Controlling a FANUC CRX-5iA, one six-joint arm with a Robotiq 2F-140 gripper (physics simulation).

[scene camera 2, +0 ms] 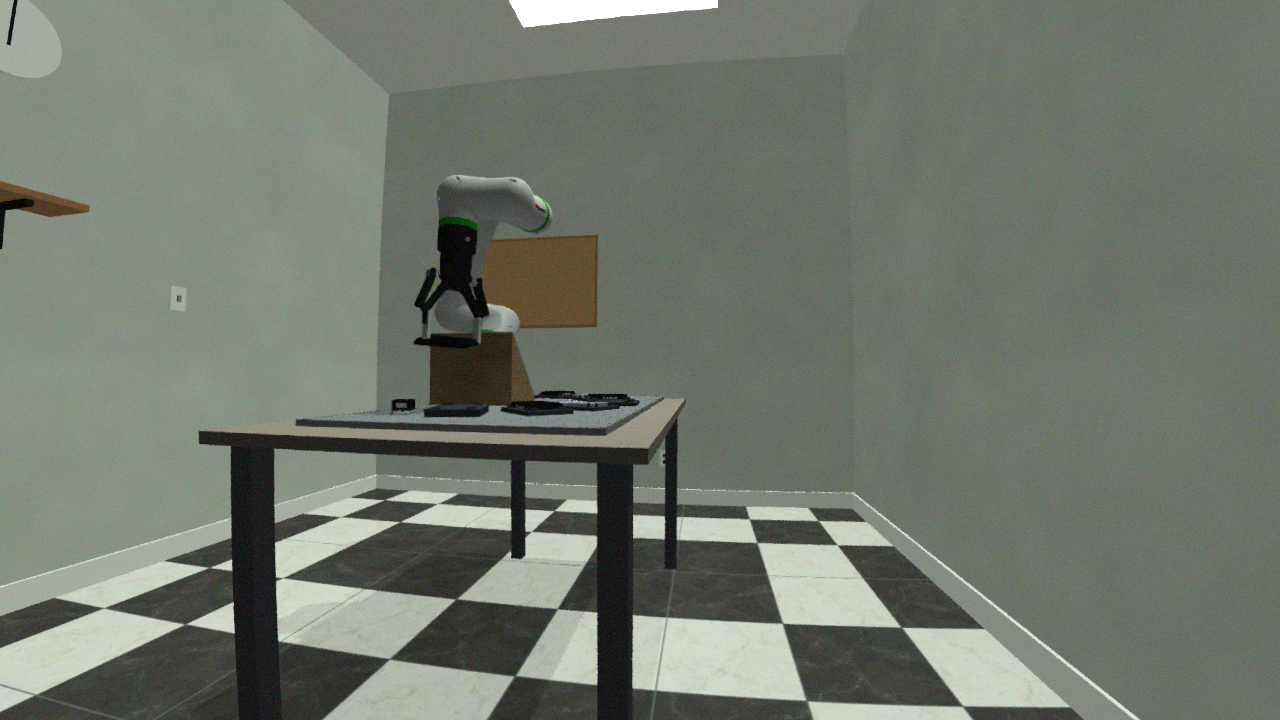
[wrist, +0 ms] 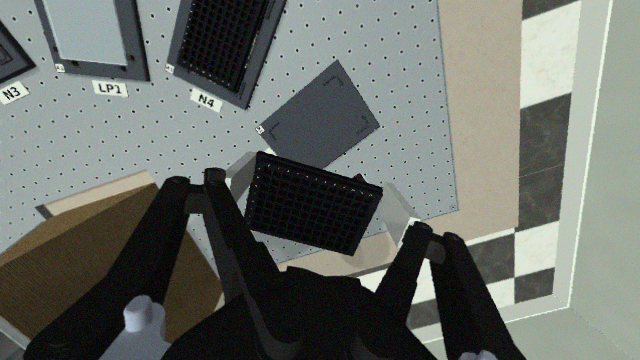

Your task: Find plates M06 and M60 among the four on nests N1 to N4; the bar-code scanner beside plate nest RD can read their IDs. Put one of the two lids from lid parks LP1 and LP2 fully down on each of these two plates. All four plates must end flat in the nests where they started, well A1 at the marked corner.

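Frame: origin at the arm's base, x ahead, y left, z up, level; millimetres.
Seen in the pictures: gripper, fingertip midpoint: (scene camera 2: pixel 452 341) (wrist: pixel 319 180); arm's base, link origin: (scene camera 2: pixel 480 362).
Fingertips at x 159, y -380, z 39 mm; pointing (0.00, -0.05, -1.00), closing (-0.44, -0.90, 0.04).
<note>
Offsets run from my fingertips to a thing's middle. "pt": to the spot under its first point. Level surfaces: height alone.
My gripper (scene camera 2: pixel 451 339) (wrist: pixel 319 180) is shut on a black well plate {dy +16, dx -29, dz +0 mm} (wrist: pixel 314 204), held roughly level, high above the board; its ID is not readable. Plate nest RD {dy -11, dx +28, dz -163 mm} (scene camera 2: pixel 456 410) (wrist: pixel 322 112) is a dark flat base with corner marks; in the wrist view the held plate overlaps its near edge and its label is hidden. A black plate {dy +90, dx +181, dz -155 mm} (wrist: pixel 220 42) sits in nest N4 {pt dy +90, dx +96, dz -162 mm} (wrist: pixel 244 98). A pale clear lid {dy +254, dx +246, dz -160 mm} (wrist: pixel 90 32) lies in lid park LP1 {pt dy +216, dx +174, dz -164 mm} (wrist: pixel 141 62). A corner of nest N3 {pt dy +368, dx +205, dz -163 mm} (wrist: pixel 25 63) shows without a plate on it. The scanner {dy -54, dx -95, dz -157 mm} (scene camera 2: pixel 403 404) is mostly hidden behind the held plate in the wrist view.
The grey perforated board {dz -174 mm} (scene camera 2: pixel 554 424) (wrist: pixel 410 75) lies on the table (scene camera 2: pixel 402 442) (wrist: pixel 480 100). The wooden robot pedestal (scene camera 2: pixel 469 371) (wrist: pixel 95 240) stands at the lower left of the wrist view. Several low dark fixtures are grouped at the board's right in the scene view.
</note>
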